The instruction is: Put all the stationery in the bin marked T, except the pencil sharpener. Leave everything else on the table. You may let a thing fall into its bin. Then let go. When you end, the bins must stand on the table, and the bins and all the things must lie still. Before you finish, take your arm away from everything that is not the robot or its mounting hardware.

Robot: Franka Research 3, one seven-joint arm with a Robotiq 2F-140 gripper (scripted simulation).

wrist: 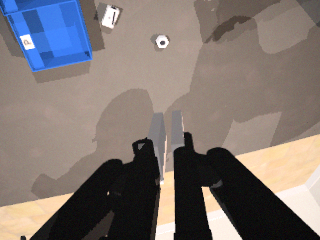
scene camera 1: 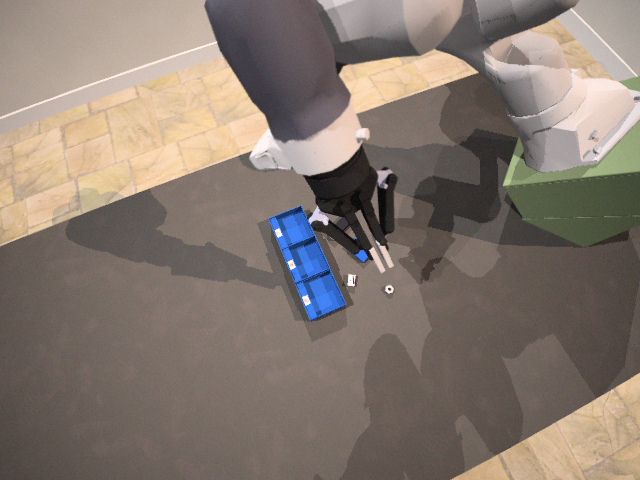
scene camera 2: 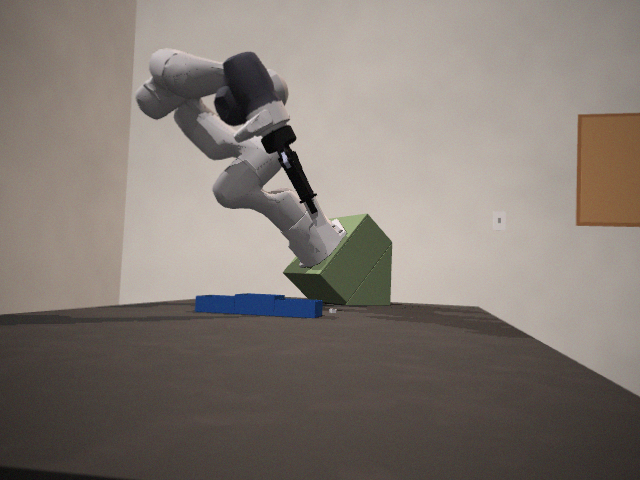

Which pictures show my gripper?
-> The wrist view, scene camera 1 and scene camera 2: all of them.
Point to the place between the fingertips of my gripper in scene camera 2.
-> At 322,225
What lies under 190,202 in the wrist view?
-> My gripper.
